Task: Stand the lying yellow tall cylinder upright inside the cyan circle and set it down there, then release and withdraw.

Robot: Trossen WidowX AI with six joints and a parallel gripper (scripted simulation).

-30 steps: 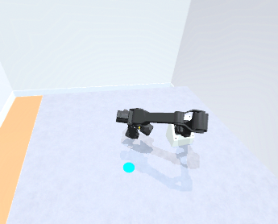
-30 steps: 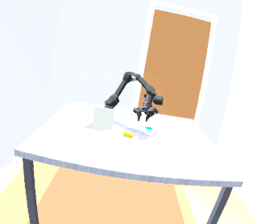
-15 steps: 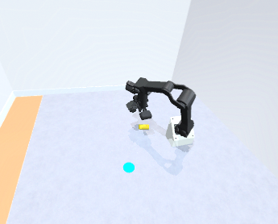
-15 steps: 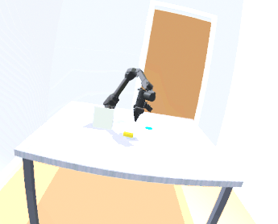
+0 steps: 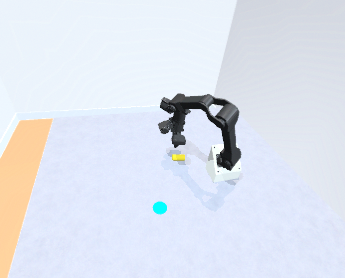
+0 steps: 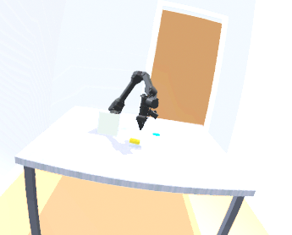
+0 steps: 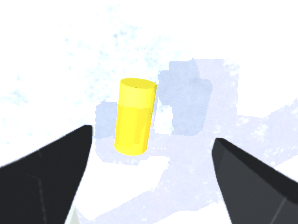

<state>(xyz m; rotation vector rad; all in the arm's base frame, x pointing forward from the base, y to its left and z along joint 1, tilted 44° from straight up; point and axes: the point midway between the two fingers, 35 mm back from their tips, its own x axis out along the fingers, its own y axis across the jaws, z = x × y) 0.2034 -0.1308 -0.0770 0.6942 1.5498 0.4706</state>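
Right now the yellow cylinder is 30 mm behind my gripper tip, 10 mm to the left of it and 90 mm below it. The rest, counted from my gripper tip: cyan circle (130 mm ahead, 280 mm to the left, 110 mm below).
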